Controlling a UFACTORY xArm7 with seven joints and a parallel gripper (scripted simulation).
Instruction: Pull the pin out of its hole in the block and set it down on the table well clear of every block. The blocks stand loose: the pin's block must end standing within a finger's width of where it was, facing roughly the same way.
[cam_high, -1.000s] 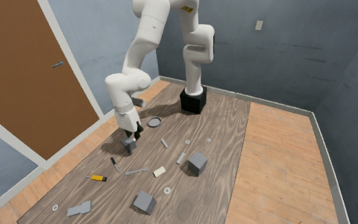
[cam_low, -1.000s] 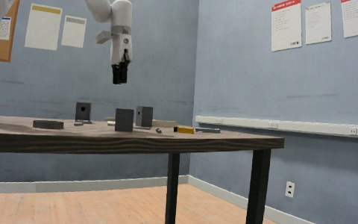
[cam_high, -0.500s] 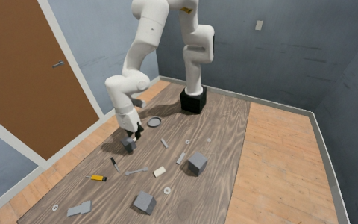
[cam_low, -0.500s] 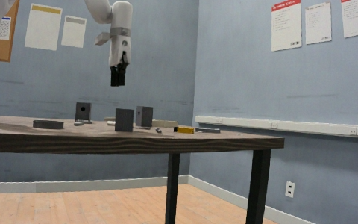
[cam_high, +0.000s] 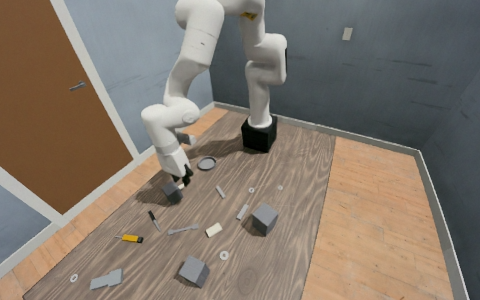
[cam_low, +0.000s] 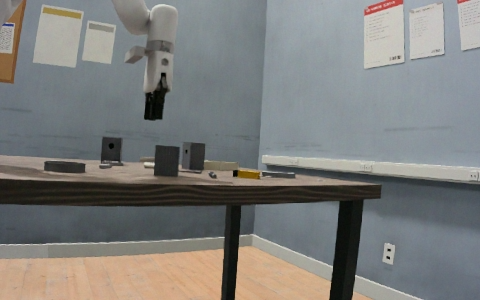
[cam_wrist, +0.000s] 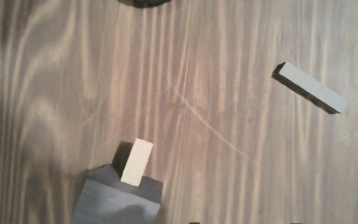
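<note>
My gripper is now 120 mm above the cream pin, 70 mm to the left of it and 20 mm past it. Also, from my hand: grey block: 120 mm below, 80 mm to the right; then wrench: 150 mm below, 120 mm ahead, 40 mm to the left; then short bar: 150 mm below, 100 mm to the left, 90 mm behind.
</note>
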